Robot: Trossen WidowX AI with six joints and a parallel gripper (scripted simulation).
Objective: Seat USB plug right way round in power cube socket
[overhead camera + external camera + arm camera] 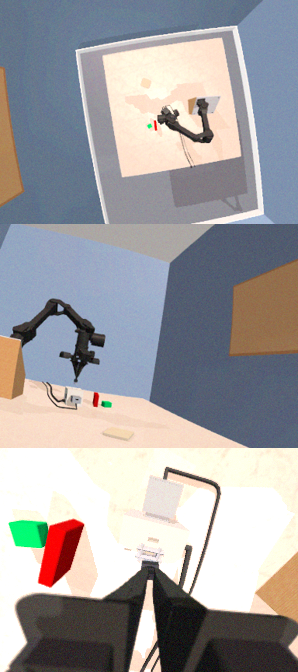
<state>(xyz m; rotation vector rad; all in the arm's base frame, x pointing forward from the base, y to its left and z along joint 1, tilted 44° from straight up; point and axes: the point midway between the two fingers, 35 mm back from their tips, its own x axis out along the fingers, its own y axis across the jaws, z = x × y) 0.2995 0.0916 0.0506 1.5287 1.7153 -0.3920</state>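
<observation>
The dark USB plug lies 20 mm below my gripper tip. The rest, counted from my gripper tip: green block (170 mm ahead, 120 mm below, 90 mm to the left); flat tan tile (360 mm to the right, 160 mm ahead, 130 mm below); red block (110 mm below, 110 mm ahead, 80 mm to the left).
</observation>
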